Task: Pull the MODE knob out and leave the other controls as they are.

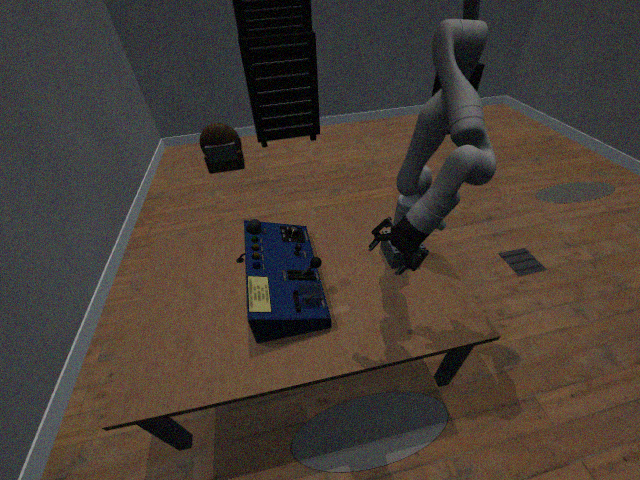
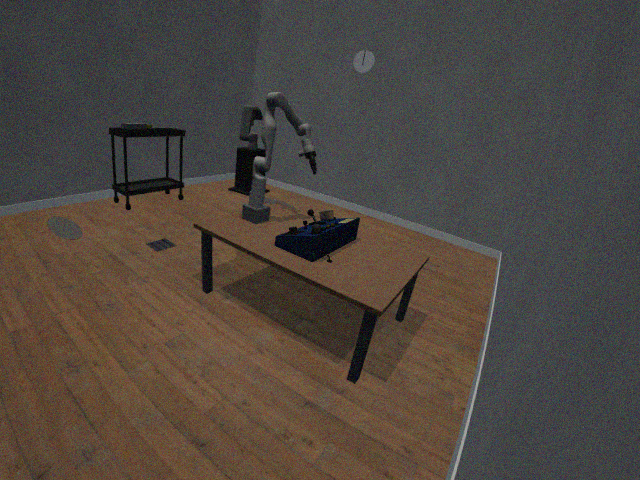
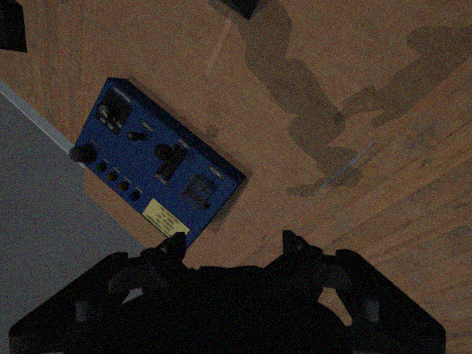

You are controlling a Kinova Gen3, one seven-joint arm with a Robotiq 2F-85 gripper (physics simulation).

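Where they show: gripper, fingertip midpoint: (image 1: 383,261) (image 2: 315,172) (image 3: 233,241); arm's base, link origin: (image 2: 256,206).
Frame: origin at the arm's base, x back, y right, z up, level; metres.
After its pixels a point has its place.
The blue control panel (image 1: 281,310) {x -0.554, y -0.178, z 0.017 m} (image 2: 336,242) {x -0.631, y 0.071, z -0.045 m} (image 3: 150,145) {x -0.440, y 0.048, z -0.012 m} lies on the table with a sloped top. Its labels are too small and dark to read, so I cannot tell which control is the MODE knob. A large dark round knob (image 1: 253,226) {x -0.570, y 0.210, z 0.076 m} (image 3: 83,153) {x -0.547, y 0.211, z 0.067 m} sits at one corner. A small dark control (image 1: 298,249) {x -0.424, y 0.071, z 0.020 m} (image 3: 136,135) {x -0.414, y 0.072, z 0.018 m} stands farther in, near a ball-topped lever (image 1: 315,262) {x -0.393, y -0.055, z 0.061 m} (image 3: 163,151) {x -0.375, y -0.052, z 0.059 m} at a slot. A row of small coloured buttons runs along one long edge. My gripper (image 1: 385,259) {x -0.265, y -0.285, z 0.251 m} (image 2: 314,172) {x -0.265, y -0.285, z 0.251 m} (image 3: 233,241) {x -0.265, y -0.285, z 0.251 m} is open and empty, high above the table and away from the panel.
The panel also bears a yellow label (image 1: 258,293) {x -0.612, y -0.102, z 0.042 m} (image 3: 166,218) {x -0.600, y -0.099, z 0.037 m}, a dark dial block (image 1: 293,234) {x -0.417, y 0.181, z 0.005 m} (image 3: 113,111) {x -0.403, y 0.182, z 0.001 m} and a dark covered control (image 1: 311,299) {x -0.452, y -0.191, z 0.045 m} (image 3: 200,188) {x -0.421, y -0.163, z 0.040 m}. The wooden table (image 1: 206,361) {x -0.834, y -0.205, z -0.098 m} (image 2: 382,281) {x -0.971, y 0.239, z -0.098 m} carries the panel. A black cart (image 2: 147,132) stands far off.
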